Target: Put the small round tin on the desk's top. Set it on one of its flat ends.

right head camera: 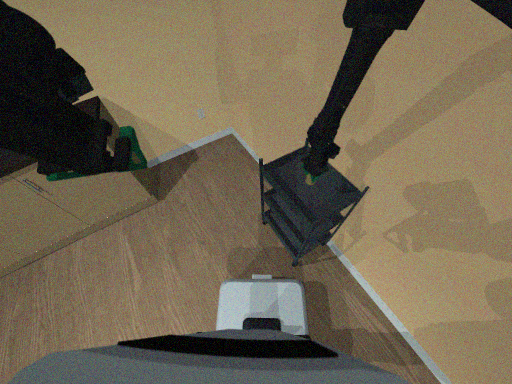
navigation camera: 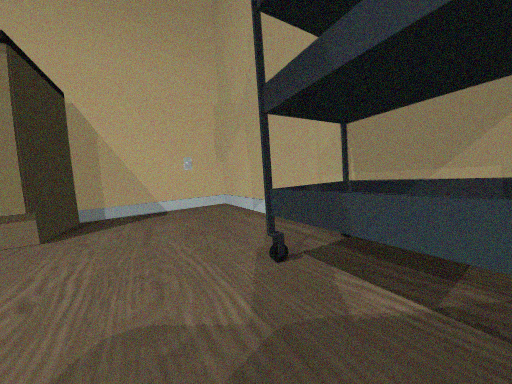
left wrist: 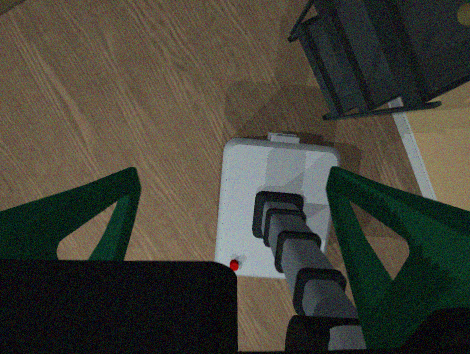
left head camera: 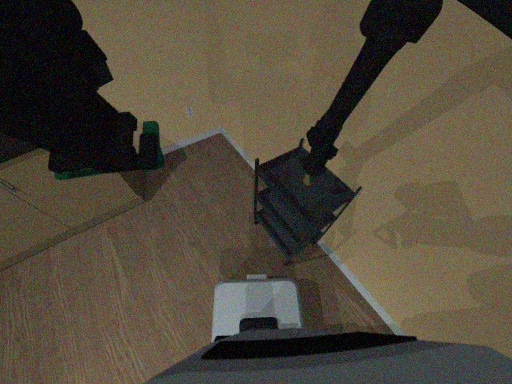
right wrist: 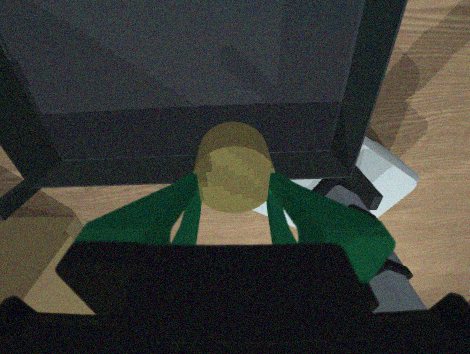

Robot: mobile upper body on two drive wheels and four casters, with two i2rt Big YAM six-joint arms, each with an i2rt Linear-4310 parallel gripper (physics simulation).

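Frame: origin at the left arm's base, x ahead, y left, z up, level; centimetres.
Seen in the pictures: left gripper, fingertip midpoint: (right head camera: pixel 121 167) (left wrist: pixel 233 177) (left head camera: pixel 135 165); right gripper, fingertip midpoint: (right head camera: pixel 310 179) (left head camera: pixel 307 179) (right wrist: pixel 233 177).
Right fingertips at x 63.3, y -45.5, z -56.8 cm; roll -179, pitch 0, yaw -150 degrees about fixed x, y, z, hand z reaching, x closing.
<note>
A point is followed by its place in that frame.
The small round tin (left head camera: pixel 307 179) @(x 62.2, y -44.7, z -55.5 cm) (right head camera: pixel 311 180) (left wrist: pixel 466 15) @(x 62.3, y -44.0, z -56.6 cm) (right wrist: pixel 234 192) @(x 63.2, y -45.4, z -55.5 cm) is a short yellowish cylinder. My right gripper (left head camera: pixel 311 173) @(x 63.3, y -45.5, z -56.8 cm) (right head camera: pixel 314 173) @(x 63.3, y -45.5, z -56.8 cm) (right wrist: pixel 233 177) @(x 63.3, y -45.5, z -56.8 cm) is shut on it, with a green finger on each side of it. In the right wrist view the tin overlaps the edge of the dark cart's top tray, with floor showing beyond. My left gripper (left wrist: pixel 233 177) @(x 32.4, y 0.6, z -14.8 cm) is open and empty, at the left in the head views. A light wood drawer unit, seemingly the desk (left head camera: pixel 75 210) @(x 79.2, y 118.5, z -109.8 cm) (right head camera: pixel 55 225) @(x 62.4, y 146.2, z -108.0 cm) (navigation camera: pixel 45 150) @(x 122.7, y 93.0, z -94.9 cm), stands at the left; my left arm hides most of its dark top.
The dark three-tier cart (left head camera: pixel 256 192) @(x 82.5, y -23.5, z -93.5 cm) (right head camera: pixel 262 192) @(x 82.5, y -23.4, z -93.4 cm) (left wrist: pixel 382 111) @(x 45.4, y -45.4, z -84.7 cm) (right wrist: pixel 378 60) @(x 53.3, y -57.3, z -69.4 cm) (navigation camera: pixel 265 150) @(x 82.3, y -23.1, z -111.0 cm) stands near the wall corner. My white base (left head camera: pixel 227 305) @(x 17.3, y -4.8, z -115.0 cm) (right head camera: pixel 232 305) @(x 16.6, y -5.3, z -115.0 cm) (left wrist: pixel 240 200) @(x 5.3, y -5.6, z -115.0 cm) is in front of it. A pale baseboard (left head camera: pixel 350 275) @(x 33.7, y -93.5, z -134.2 cm) (navigation camera: pixel 135 206) @(x 173.2, y 82.0, z -133.8 cm) runs along the walls.
</note>
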